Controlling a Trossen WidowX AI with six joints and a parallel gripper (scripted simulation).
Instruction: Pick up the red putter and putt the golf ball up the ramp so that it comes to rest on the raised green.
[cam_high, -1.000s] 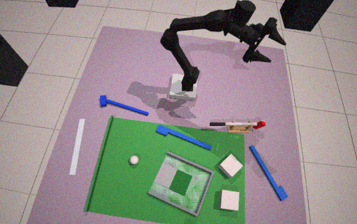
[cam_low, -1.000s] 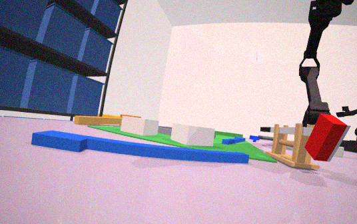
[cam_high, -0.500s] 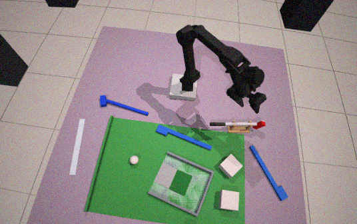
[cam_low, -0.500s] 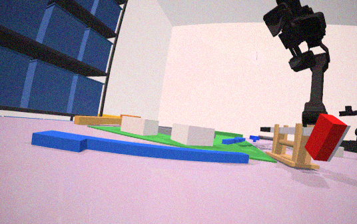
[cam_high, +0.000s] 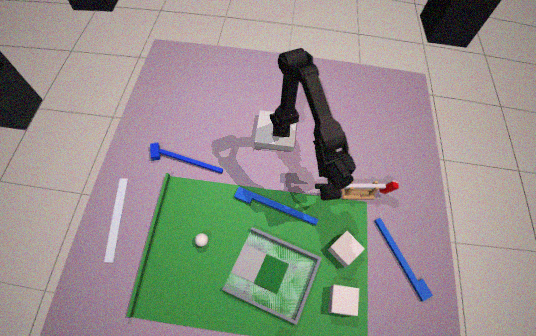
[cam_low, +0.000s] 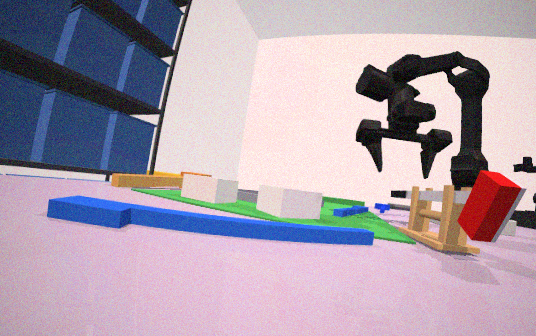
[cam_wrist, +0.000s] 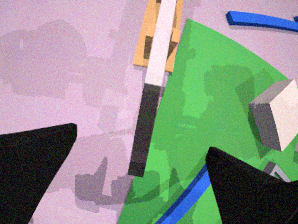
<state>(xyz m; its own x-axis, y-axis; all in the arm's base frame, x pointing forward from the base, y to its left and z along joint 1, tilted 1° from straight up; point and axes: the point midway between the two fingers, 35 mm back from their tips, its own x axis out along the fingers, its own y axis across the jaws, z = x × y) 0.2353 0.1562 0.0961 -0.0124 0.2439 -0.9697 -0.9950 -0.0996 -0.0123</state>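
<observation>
My gripper tip is 1 cm past the red putter, 11 cm to the right of it and 4 cm above it. Round my gripper tip: wooden stand (1 cm behind, 13 cm to the left, 6 cm below); white golf ball (21 cm ahead, 40 cm to the right, 8 cm below); white bar (16 cm ahead, 71 cm to the right, 10 cm below).
</observation>
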